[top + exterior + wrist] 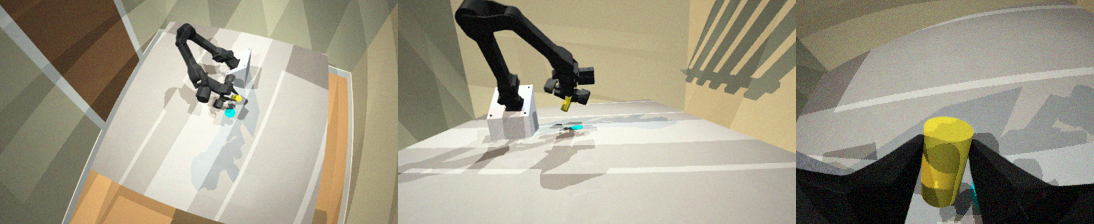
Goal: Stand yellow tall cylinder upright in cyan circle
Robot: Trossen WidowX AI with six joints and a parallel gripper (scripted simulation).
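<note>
My gripper tip is 13 cm above the cyan circle, 3 cm to the left of it and 3 cm short of it. Round my gripper tip: yellow tall cylinder 2 cm below, 1 cm to the right, 1 cm behind.
</note>
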